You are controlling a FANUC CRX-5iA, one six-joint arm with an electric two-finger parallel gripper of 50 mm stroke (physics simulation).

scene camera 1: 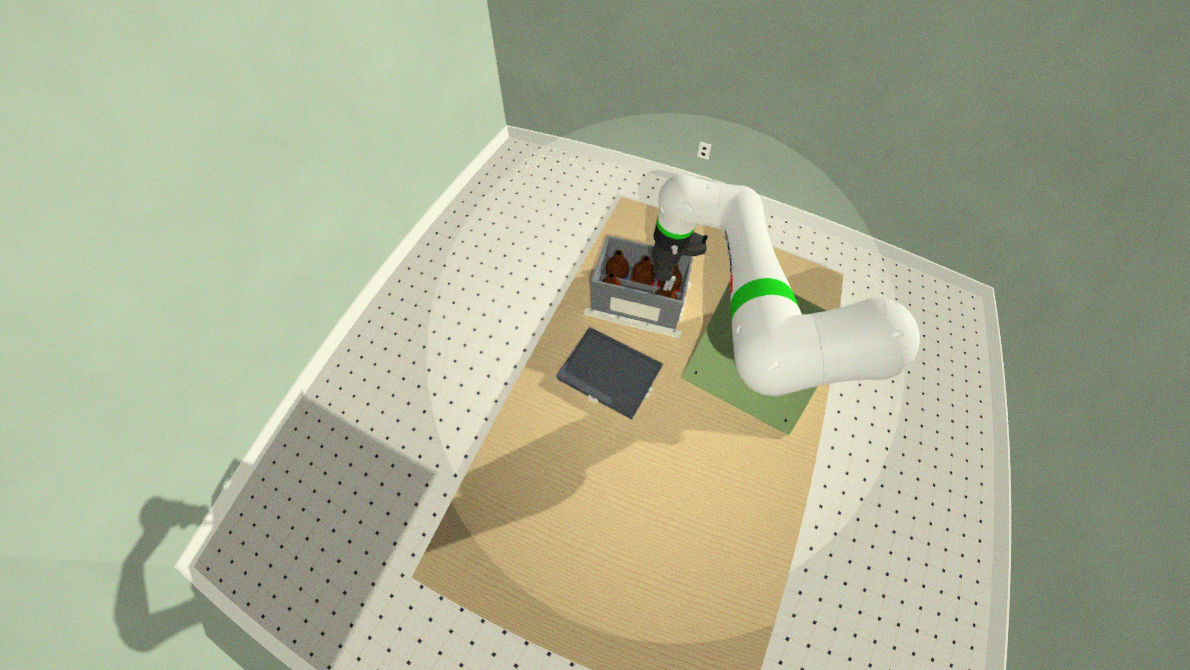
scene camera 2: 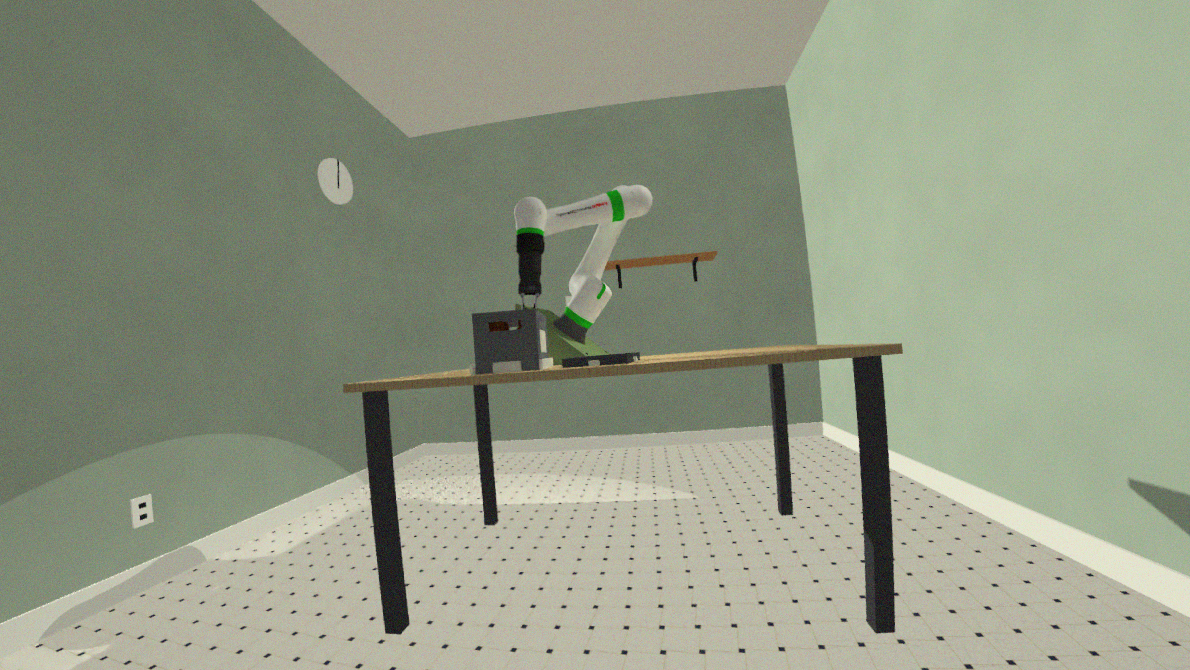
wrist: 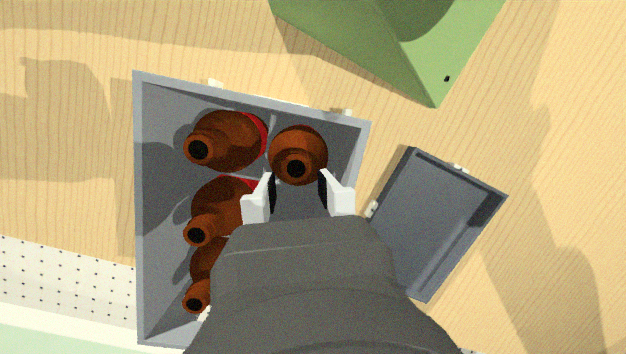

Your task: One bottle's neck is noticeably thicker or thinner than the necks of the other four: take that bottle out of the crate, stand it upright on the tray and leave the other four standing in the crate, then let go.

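Where they show: gripper, between the fingertips: (scene camera 1: 666, 282) (wrist: 296, 183); arm's base, origin of its link: (scene camera 2: 568, 332).
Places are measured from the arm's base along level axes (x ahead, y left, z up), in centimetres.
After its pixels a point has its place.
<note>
The grey crate (scene camera 1: 676, 314) @(x 27.3, y -3.1, z -1.6 cm) (scene camera 2: 507, 351) @(x 54.3, y -9.1, z -6.7 cm) (wrist: 138, 210) @(x 39.5, y -20.1, z 4.9 cm) holds brown bottles. In the wrist view one bottle (wrist: 298, 142) @(x 30.2, y -8.5, z -0.1 cm) stands in the crate's corner nearest tray and green plate; others (wrist: 227, 140) @(x 32.0, y -15.3, z 0.9 cm) (wrist: 212, 210) @(x 40.0, y -15.3, z 0.9 cm) (wrist: 202, 265) @(x 48.3, y -15.4, z -0.2 cm) stand along the far side. A fifth bottle (scene camera 1: 612, 280) @(x 48.1, y -4.2, z 3.0 cm) shows at the front left in scene camera 1; the arm hides it in the wrist view. The necks look close in width; I cannot tell which differs. My gripper (scene camera 1: 667, 282) @(x 32.8, y -7.6, z 5.6 cm) (scene camera 2: 529, 303) @(x 32.8, y -7.6, z 5.6 cm) (wrist: 296, 183) @(x 32.8, y -7.6, z 5.6 cm) is open over the crate, the corner bottle's mouth showing between its fingertips. The dark tray (scene camera 1: 610, 372) @(x 40.0, y 16.9, z -12.1 cm) (scene camera 2: 601, 359) @(x 52.8, y 17.5, z -11.0 cm) (wrist: 435, 215) @(x 36.6, y 19.4, z -12.1 cm) holds no bottle.
The tray lies beside the crate on the wooden table (scene camera 1: 666, 516) @(x 10.8, y 50.6, z -12.6 cm) (scene camera 2: 707, 360) @(x 65.2, y 44.8, z -13.0 cm) (wrist: 565, 150) @(x 18.7, y 36.3, z -12.6 cm). The green base plate (scene camera 1: 732, 397) @(x 3.6, y 12.0, z -10.2 cm) (wrist: 450, 65) @(x 14.7, y 8.3, z -8.7 cm) under the arm lies on the crate's other side. The crate's walls and dividers stand around the bottles.
</note>
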